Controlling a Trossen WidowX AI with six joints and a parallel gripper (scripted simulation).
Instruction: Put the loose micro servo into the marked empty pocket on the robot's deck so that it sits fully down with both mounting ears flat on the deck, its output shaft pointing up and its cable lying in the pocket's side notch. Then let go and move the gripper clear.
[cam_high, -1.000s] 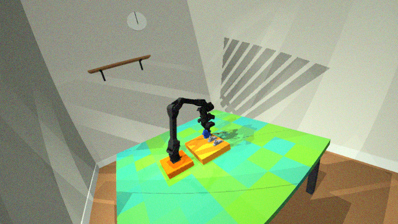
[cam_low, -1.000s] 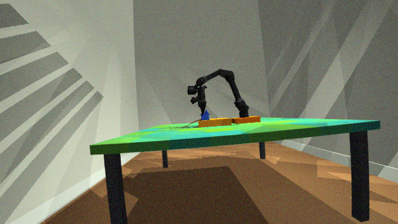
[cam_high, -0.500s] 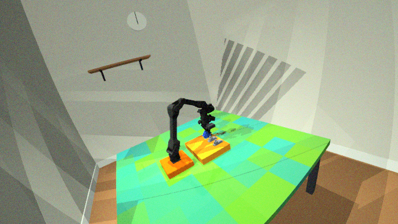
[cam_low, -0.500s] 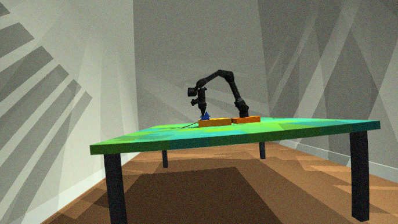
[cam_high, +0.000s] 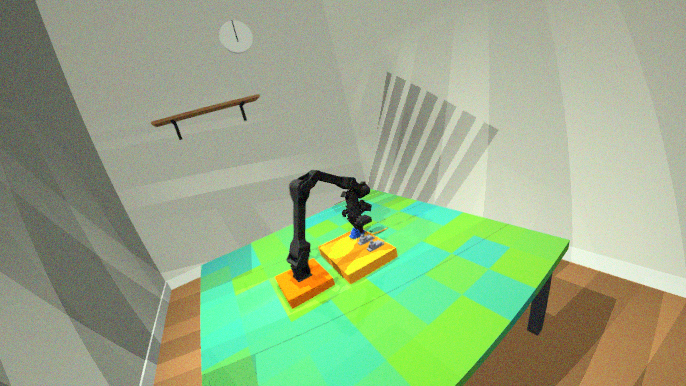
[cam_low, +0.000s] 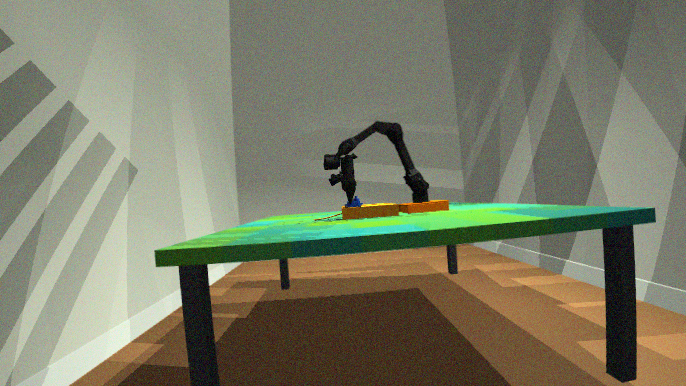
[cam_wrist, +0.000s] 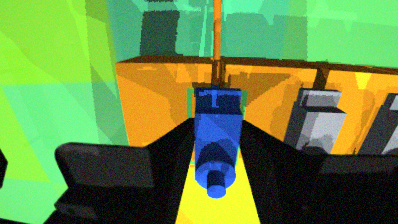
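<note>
My gripper tip is now 13 cm past the orange deck, 6 cm to the left of it and 4 cm above it.
</note>
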